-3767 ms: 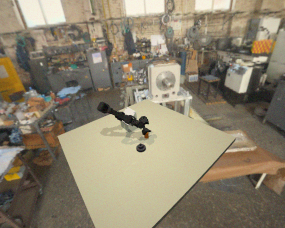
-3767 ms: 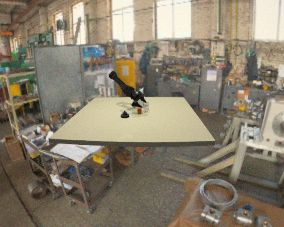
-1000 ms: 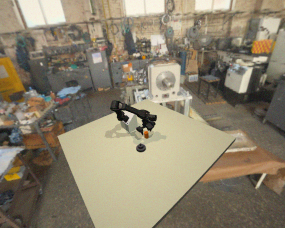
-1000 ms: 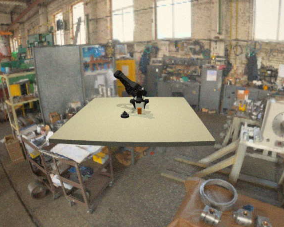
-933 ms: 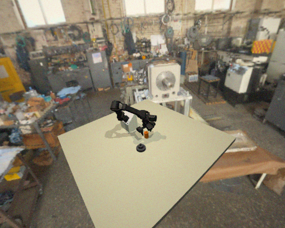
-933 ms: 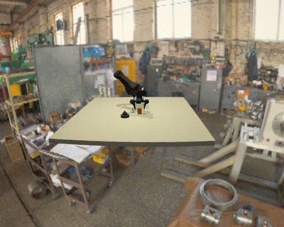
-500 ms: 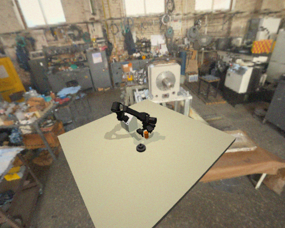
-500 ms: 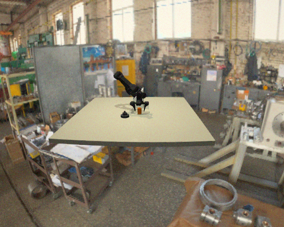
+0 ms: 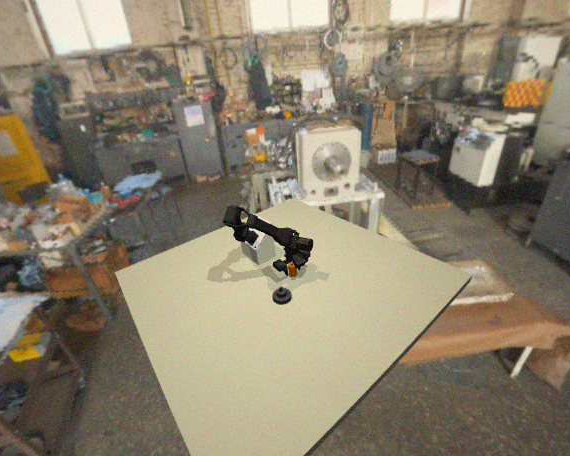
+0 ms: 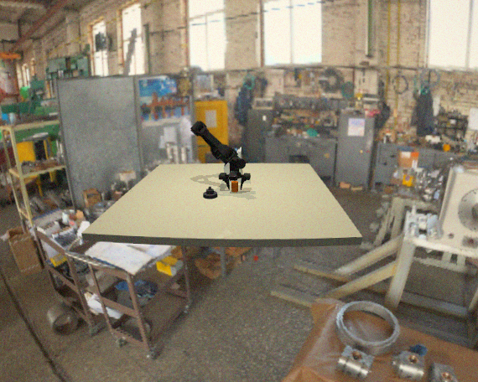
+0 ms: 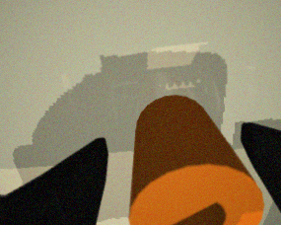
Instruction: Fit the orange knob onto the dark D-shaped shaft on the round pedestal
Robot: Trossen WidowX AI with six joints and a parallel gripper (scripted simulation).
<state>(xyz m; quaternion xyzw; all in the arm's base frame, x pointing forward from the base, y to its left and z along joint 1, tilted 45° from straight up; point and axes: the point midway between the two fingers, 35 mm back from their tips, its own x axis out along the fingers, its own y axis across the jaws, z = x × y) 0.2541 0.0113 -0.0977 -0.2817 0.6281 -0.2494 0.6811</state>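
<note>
My gripper tip is now 130 mm to the left of the pedestal, 100 mm short of it and 20 mm below it. From my gripper tip the other things lie so: orange knob: 20 mm above.
</note>
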